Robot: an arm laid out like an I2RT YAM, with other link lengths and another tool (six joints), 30 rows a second.
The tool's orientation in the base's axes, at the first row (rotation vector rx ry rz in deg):
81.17, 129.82, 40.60
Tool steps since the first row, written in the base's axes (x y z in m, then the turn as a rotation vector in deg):
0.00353, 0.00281, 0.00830, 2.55, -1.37, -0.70
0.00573, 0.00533, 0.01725, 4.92, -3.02, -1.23
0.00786, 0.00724, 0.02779, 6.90, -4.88, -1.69
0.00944, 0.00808, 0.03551, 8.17, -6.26, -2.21
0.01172, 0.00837, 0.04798, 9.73, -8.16, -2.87
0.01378, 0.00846, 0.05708, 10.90, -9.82, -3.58
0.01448, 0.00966, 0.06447, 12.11, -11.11, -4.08
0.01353, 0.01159, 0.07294, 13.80, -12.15, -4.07
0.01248, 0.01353, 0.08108, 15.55, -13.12, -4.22
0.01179, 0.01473, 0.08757, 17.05, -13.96, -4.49
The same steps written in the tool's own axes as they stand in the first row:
0.00065, 0.00849, -0.00410, -2.28, 0.91, 1.68
0.00157, 0.01630, -0.00952, -4.75, 1.69, 3.06
0.00189, 0.02479, -0.01638, -7.25, 2.15, 4.13
0.00160, 0.03082, -0.02152, -9.01, 2.24, 4.95
0.00030, 0.03996, -0.03021, -11.36, 2.27, 5.94
-0.00093, 0.04688, -0.03635, -13.32, 2.08, 6.80
-0.00050, 0.05221, -0.04164, -14.98, 2.18, 7.59
0.00124, 0.05727, -0.04855, -16.64, 3.01, 8.30
0.00305, 0.06206, -0.05525, -18.25, 3.82, 9.18
0.00412, 0.06586, -0.06058, -19.63, 4.43, 10.05

